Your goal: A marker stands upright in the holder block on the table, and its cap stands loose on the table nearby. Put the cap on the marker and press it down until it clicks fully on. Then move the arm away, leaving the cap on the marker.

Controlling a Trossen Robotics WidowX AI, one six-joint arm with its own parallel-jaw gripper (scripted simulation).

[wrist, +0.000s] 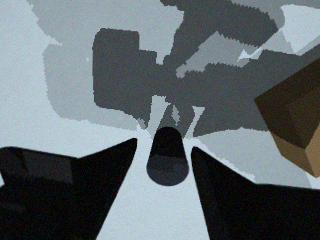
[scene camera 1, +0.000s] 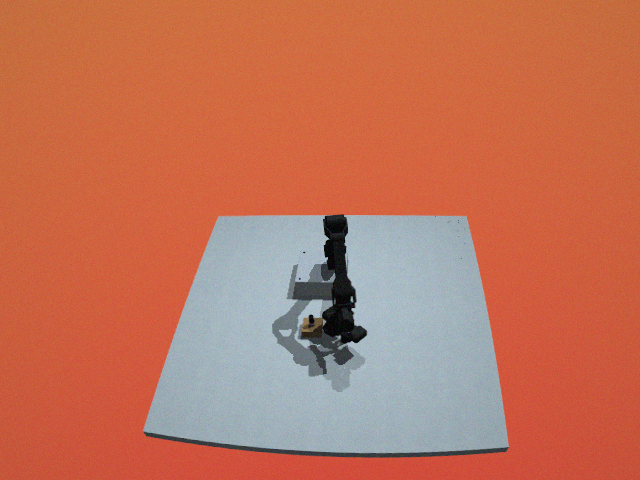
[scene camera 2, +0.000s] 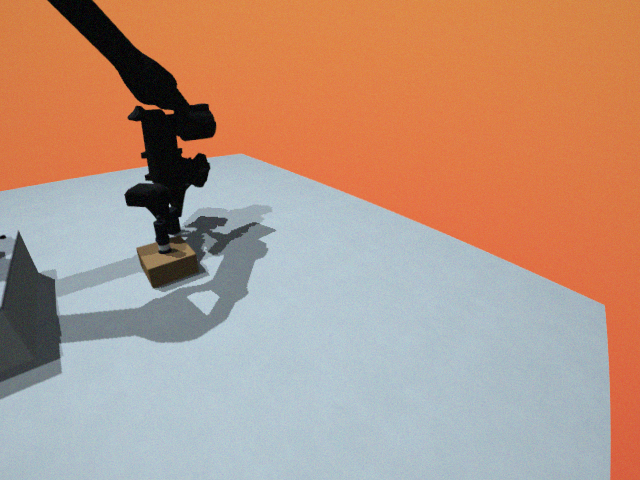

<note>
In view: the gripper (scene camera 2: 173, 222), a dark marker cap (wrist: 167, 165) and a tan holder block (scene camera 2: 164, 274).
The gripper is seen too in the wrist view (wrist: 164, 146).
</note>
